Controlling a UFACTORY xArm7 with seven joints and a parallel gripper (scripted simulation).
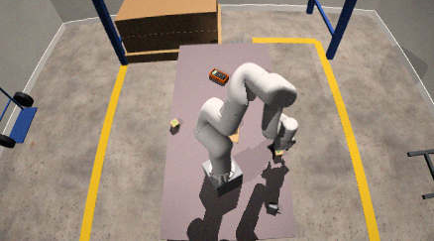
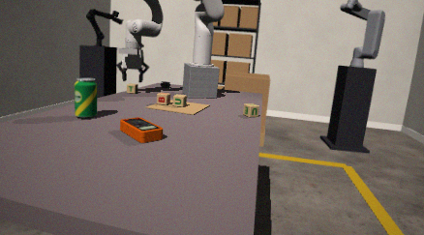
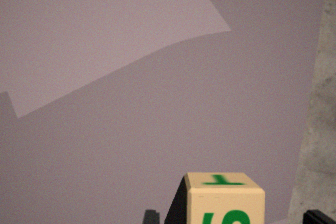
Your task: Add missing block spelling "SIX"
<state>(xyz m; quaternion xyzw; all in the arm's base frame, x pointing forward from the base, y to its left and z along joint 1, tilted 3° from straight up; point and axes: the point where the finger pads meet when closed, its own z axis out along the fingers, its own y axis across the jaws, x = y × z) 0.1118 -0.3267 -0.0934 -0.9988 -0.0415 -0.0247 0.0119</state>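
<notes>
Now: hand 22 cm short of the tan mat, 30 cm to the right of it and 7 cm above it. Round my hand: orange device (61 cm ahead, 29 cm to the left, 5 cm below); then small object (31 cm behind, 7 cm to the left, 5 cm below).
</notes>
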